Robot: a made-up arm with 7 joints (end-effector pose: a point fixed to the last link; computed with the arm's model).
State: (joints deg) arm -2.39 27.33 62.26 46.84 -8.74 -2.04 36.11
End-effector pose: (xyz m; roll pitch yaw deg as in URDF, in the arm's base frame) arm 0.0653 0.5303 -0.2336 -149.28 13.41 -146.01
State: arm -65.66 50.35 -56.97 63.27 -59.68 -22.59 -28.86
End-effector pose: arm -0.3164 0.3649 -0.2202 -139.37 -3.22 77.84
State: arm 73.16 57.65 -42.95 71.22 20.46 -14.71 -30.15
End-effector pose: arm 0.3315 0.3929 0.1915 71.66 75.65 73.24
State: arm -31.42 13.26 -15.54 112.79 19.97 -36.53 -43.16
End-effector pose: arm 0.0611 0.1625 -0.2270 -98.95 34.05 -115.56
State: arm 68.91 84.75 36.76 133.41 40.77 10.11 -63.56
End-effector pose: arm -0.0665 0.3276 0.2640 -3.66 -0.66 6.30
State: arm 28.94 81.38 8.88 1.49 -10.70 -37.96 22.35
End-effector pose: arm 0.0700 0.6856 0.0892 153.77 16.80 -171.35
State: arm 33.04 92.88 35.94 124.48 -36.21 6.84 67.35
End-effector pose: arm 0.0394 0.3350 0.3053 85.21 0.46 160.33
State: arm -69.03 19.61 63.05 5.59 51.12 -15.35 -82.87
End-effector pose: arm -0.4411 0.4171 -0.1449 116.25 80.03 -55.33
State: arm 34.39 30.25 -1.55 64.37 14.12 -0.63 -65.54
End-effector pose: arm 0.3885 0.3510 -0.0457 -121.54 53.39 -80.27
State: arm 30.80 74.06 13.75 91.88 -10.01 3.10 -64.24
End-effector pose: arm 0.2231 0.4683 0.1986 -3.19 47.99 55.17
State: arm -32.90 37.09 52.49 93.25 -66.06 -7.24 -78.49
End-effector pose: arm 0.0674 0.5030 -0.1429 41.01 25.36 119.25
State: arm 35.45 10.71 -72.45 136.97 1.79 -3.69 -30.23
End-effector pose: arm 0.1481 0.0427 -0.0100 49.64 80.13 -40.47
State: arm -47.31 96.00 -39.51 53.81 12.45 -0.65 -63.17
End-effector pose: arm 0.0603 0.6122 -0.1299 104.44 -24.37 160.84
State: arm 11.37 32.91 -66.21 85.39 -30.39 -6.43 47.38
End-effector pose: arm 0.2025 0.1485 -0.2542 -157.02 -14.65 64.60
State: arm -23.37 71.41 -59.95 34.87 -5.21 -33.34 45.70
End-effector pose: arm 0.0107 0.5739 -0.2238 -87.26 -44.30 60.02
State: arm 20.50 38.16 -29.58 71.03 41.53 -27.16 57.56
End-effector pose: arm 0.3358 0.3407 -0.1464 -153.61 46.87 110.55
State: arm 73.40 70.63 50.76 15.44 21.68 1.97 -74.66
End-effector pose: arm 0.0825 0.6965 0.1537 -125.74 -16.12 -16.71
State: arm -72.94 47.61 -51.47 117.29 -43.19 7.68 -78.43
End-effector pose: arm -0.2372 0.2006 -0.1715 175.53 22.90 151.94
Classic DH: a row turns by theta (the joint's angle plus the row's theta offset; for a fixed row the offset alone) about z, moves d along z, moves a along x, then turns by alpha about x. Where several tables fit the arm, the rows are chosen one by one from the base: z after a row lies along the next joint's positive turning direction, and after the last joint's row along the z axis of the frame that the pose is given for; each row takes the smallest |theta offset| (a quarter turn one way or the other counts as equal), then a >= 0, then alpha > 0; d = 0 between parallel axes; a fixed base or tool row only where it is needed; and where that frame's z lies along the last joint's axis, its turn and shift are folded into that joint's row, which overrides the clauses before.
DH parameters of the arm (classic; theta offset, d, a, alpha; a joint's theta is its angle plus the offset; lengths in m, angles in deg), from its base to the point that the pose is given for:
base (fixed): 0 0.0745 -0.0241 90
joint 1: 90 -0.1589 0.0226 90
joint 2: 90 0.0375 0.0096 90
joint 3: 90 -0.3346 0.0259 90
joint 4: 0 -0.0207 0.0047 -90
joint 5: 0 -0.2008 -0.0012 -90
joint 6: 90 -0.0023 0.0294 -90
joint 7: -44.54 -0.008 -0.0153 -56.59
tool (fixed): -129.68 -0.0216 0 0

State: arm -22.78 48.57 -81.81 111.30 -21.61 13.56 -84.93
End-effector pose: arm -0.0906 0.1797 -0.2488 171.63 34.50 148.91
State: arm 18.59 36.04 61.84 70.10 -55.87 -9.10 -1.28
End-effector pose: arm 0.1652 0.5405 -0.0536 133.85 48.70 -164.23
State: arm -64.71 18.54 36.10 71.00 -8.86 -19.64 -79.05
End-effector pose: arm -0.1938 0.3978 -0.2652 119.09 45.28 -155.92
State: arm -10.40 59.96 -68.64 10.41 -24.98 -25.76 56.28
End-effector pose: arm 0.0143 0.5751 -0.2609 -47.29 -39.31 23.30
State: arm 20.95 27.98 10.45 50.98 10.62 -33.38 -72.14
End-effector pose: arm 0.3272 0.3907 -0.1653 -103.09 49.71 -52.35
